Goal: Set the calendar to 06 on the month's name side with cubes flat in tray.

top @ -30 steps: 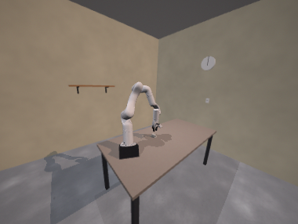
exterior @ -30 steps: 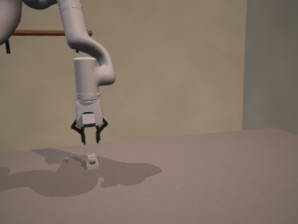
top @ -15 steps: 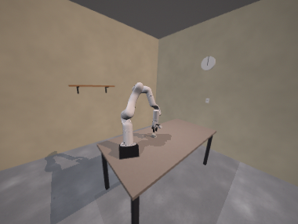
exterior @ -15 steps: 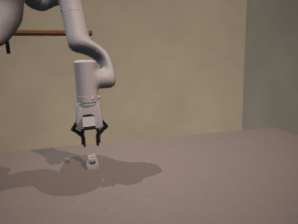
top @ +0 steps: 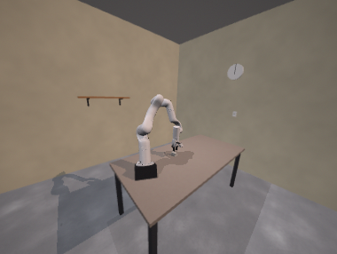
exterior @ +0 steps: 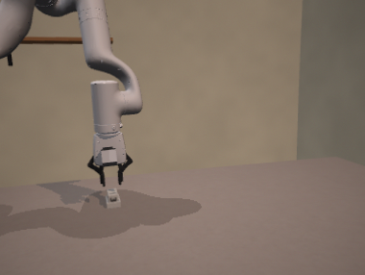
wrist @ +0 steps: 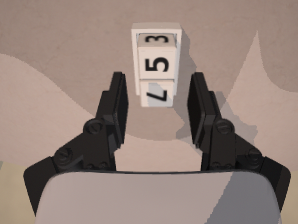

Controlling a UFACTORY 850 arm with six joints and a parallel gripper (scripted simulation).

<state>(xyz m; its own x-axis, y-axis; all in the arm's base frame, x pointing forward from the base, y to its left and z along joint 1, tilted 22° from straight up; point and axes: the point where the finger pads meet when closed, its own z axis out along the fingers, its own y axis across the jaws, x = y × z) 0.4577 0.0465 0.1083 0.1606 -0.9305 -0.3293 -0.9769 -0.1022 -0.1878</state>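
My gripper is now 6 cm above the white number cube. From my hand the other things lie so: white calendar tray: 2 cm to the left, 8 cm below.
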